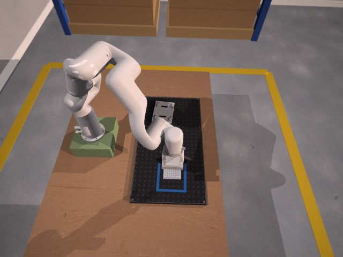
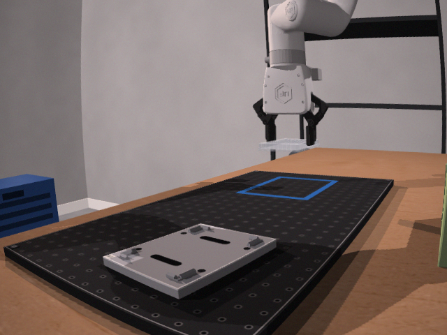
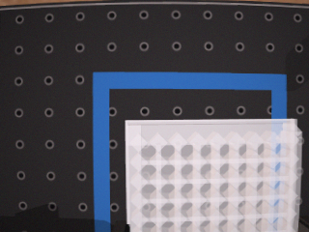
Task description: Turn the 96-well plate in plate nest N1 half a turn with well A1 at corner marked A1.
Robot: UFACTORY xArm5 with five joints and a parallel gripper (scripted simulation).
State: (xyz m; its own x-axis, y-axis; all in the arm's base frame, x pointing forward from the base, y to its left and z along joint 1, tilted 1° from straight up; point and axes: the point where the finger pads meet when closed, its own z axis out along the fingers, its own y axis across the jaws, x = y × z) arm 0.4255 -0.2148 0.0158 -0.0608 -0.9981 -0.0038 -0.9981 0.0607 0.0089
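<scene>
My gripper is now 410 mm to the right of the grey plate nest, 90 mm above it and 40 mm past it. The rest, counted from my hand: 96-well plate 10 mm below; A1 label 480 mm to the left, 90 mm below, 20 mm ahead.
</scene>
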